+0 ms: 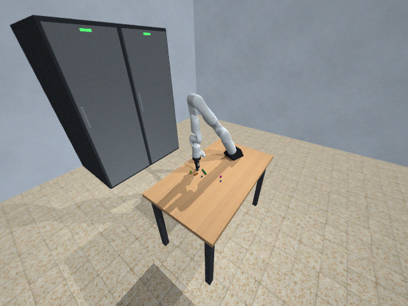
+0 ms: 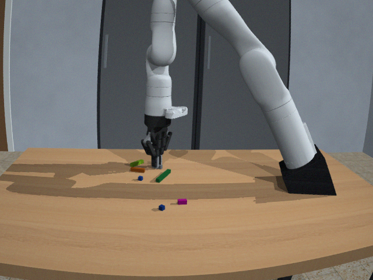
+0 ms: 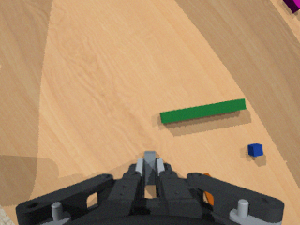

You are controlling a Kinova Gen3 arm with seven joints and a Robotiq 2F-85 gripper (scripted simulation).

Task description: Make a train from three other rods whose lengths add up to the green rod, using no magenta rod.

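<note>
My hand is 20 mm above the grey rod. Also, from my hand: orange rod 60 mm ahead, 20 mm to the left, 20 mm below; green rod 70 mm to the left, 20 mm below; lime rod 50 mm ahead, 40 mm to the right, 20 mm below.
</note>
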